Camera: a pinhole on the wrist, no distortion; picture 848 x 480 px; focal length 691.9 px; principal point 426.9 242.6 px. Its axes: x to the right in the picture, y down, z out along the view. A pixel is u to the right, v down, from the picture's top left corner.
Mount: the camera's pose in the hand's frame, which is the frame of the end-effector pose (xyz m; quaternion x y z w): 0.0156 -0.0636 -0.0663 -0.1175 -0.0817 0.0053 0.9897
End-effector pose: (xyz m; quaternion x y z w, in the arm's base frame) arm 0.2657 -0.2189 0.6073 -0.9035 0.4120 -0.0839 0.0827
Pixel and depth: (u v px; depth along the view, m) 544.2 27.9 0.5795
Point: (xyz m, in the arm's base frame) 0.4706 -0.1220 0.0988
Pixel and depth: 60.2 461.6 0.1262
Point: 0.2259 -0.1642 0.5672
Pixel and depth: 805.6 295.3 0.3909
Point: 0.3996 -0.3560 0.2807
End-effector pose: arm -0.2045 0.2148 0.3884 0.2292 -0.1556 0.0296 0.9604
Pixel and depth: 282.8 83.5 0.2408
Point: -0.3147 0.0833 0.4817
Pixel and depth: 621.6 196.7 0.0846
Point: -0.1800 0.1619 0.3922
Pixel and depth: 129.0 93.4 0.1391
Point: -0.2780 0.1311 0.3954
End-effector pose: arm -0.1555 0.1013 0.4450 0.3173 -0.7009 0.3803 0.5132
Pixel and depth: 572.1 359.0 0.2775
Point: -0.2979 -0.0462 0.4257
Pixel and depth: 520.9 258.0 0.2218
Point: -0.2243 -0.0314 0.4276
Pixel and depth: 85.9 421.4 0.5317
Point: -0.3977 -0.1037 0.0231
